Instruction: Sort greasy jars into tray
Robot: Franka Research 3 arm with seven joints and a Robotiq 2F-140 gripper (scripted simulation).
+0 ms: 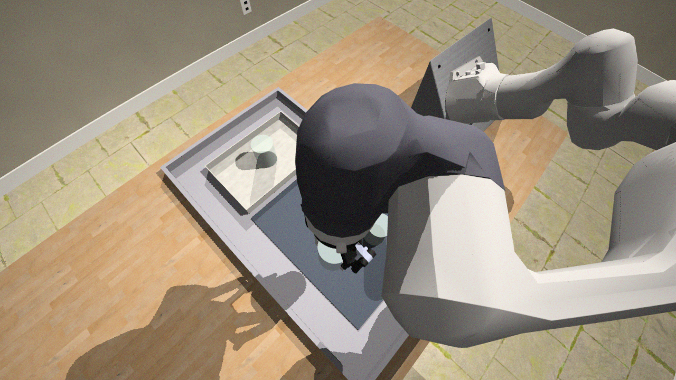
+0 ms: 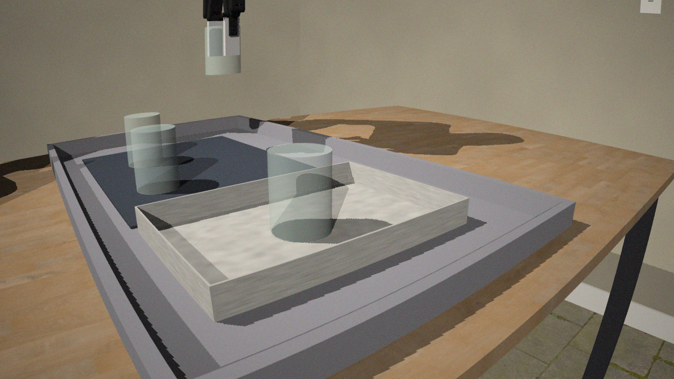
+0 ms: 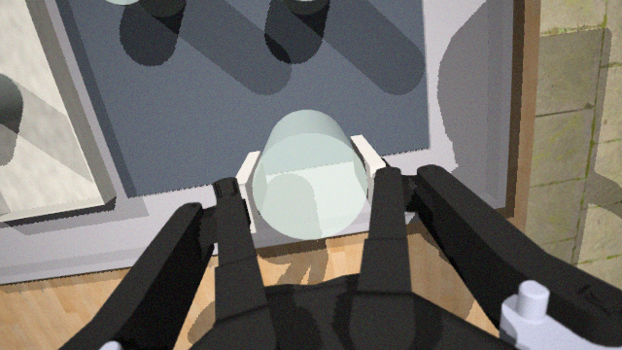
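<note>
Right now my hand is 37 cm to the left of the tray, 20 cm above it and 10 cm past it. Round my hand: dark drying mat (21 cm below, 9 cm behind, 5 cm to the right); steel table top (21 cm below, 16 cm to the right, 8 cm behind).
</note>
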